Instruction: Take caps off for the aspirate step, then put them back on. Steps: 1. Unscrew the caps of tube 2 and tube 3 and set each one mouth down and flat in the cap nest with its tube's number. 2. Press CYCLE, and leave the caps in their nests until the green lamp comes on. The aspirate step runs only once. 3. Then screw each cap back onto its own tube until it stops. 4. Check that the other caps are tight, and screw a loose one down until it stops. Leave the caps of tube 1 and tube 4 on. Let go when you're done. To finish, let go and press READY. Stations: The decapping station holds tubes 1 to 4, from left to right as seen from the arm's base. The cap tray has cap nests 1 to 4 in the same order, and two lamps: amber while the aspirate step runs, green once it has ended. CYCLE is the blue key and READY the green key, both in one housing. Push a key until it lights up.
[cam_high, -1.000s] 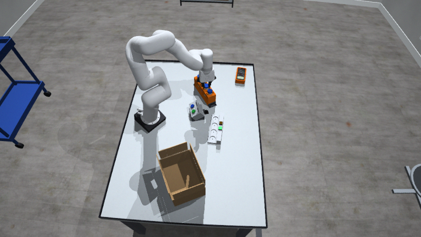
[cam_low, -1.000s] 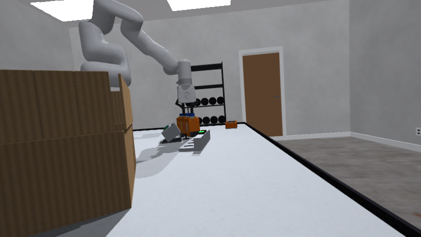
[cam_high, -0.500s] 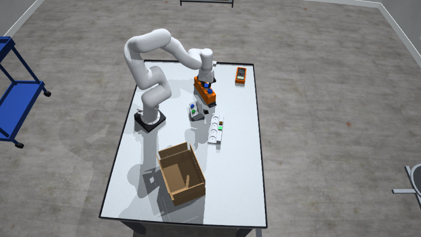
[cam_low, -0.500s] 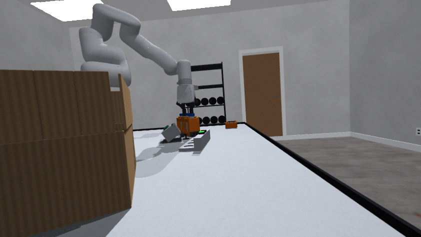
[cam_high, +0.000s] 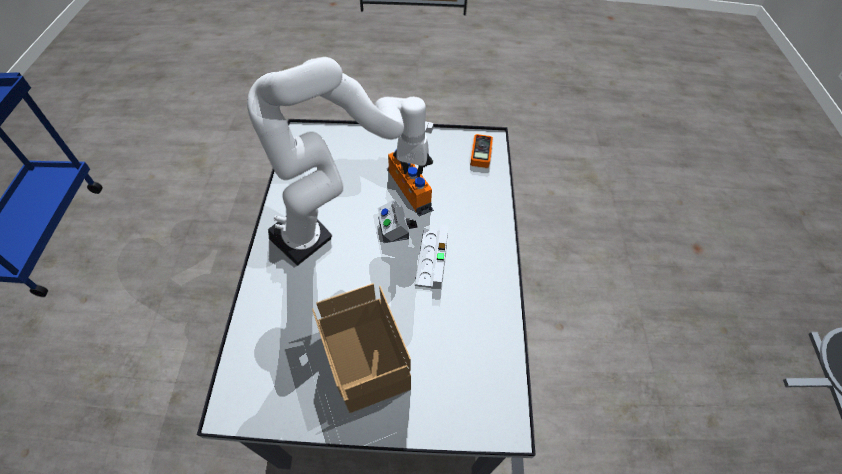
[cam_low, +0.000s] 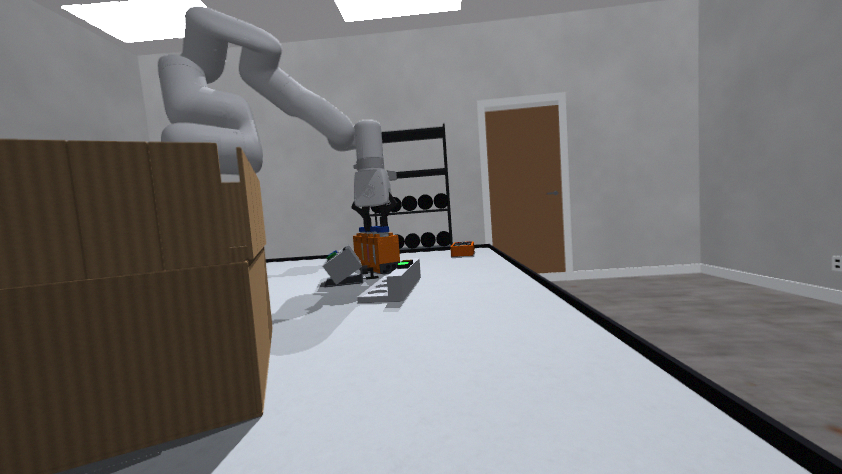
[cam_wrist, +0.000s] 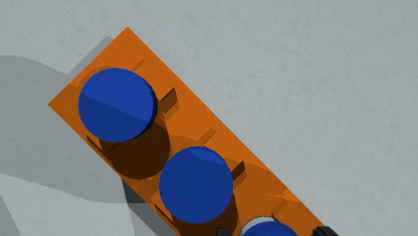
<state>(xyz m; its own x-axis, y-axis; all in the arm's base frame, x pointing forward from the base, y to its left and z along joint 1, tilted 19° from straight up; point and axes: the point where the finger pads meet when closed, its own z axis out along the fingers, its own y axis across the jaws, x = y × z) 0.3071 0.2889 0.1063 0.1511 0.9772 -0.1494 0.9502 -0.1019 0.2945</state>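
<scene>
The blue cap is 4 cm to the left of my hand, 3 cm behind it and 2 cm below it. From my hand the other things lie so: green key 19 cm to the right, 6 cm below, 6 cm behind; then blue key 15 cm to the right, 8 cm behind, 6 cm below; then grey key housing 17 cm to the right, 8 cm below, 5 cm behind.
</scene>
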